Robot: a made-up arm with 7 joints. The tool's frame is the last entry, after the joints.
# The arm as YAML. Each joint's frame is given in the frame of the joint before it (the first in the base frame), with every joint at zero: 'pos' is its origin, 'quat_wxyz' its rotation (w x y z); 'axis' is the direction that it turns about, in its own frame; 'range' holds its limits. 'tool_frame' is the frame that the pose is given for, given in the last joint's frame.
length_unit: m
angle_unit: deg
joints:
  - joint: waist
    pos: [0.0, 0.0, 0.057]
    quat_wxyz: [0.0, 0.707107, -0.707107, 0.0]
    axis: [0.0, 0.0, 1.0]
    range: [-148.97, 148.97]
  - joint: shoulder
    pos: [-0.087, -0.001, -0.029]
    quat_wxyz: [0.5, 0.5, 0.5, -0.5]
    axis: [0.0, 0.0, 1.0]
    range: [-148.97, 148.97]
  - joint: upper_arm
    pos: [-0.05, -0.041, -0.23]
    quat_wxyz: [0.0, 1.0, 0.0, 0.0]
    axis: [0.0, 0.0, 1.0]
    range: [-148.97, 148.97]
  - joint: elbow
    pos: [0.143, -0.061, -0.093]
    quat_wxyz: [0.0, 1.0, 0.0, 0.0]
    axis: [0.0, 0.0, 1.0]
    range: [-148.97, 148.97]
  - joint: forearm
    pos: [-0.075, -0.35, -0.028]
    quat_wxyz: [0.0, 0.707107, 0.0, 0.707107]
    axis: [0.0, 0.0, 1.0]
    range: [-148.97, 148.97]
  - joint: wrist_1
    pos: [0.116, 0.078, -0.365]
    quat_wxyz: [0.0, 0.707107, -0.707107, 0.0]
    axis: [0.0, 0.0, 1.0]
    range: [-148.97, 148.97]
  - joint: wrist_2
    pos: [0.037, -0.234, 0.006]
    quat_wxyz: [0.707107, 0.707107, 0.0, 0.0]
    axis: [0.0, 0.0, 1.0]
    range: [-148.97, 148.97]
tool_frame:
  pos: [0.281, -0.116, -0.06]
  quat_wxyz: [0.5, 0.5, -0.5, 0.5]
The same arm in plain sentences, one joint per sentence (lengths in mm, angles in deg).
The arm has seven revolute joints in a row. What follows holds with every joint at zero, and every direction is one of the base frame's.
The first joint sits 57 mm along +z from the base frame's origin and rotates about -z, from -148.97 to 148.97 deg.
The second joint sits 1 mm along +x and 87 mm along +y and 29 mm along +z from the first joint and rotates about +x, from -148.97 to 148.97 deg.
The third joint sits 230 mm along -x and 41 mm along +y and 50 mm along -z from the second joint and rotates about -x, from -148.97 to 148.97 deg.
The fourth joint sits 93 mm along +x and 61 mm along -y and 143 mm along +z from the third joint and rotates about +x, from -148.97 to 148.97 deg.
The fifth joint sits 28 mm along -x and 350 mm along +y and 75 mm along -z from the fourth joint and rotates about +z, from -148.97 to 148.97 deg.
The sixth joint sits 116 mm along +x and 78 mm along +y and 365 mm along -z from the fifth joint and rotates about -z, from -148.97 to 148.97 deg.
The seventh joint sits 234 mm along +x and 37 mm along -y and 6 mm along -z from the sixth joint and rotates about +x, from -148.97 to 148.97 deg.
The tool frame, which is the frame that the pose is given for, sits 60 mm along -x and 281 mm along -y and 116 mm along +z from the seventh joint; its axes are parallel to the base frame's.

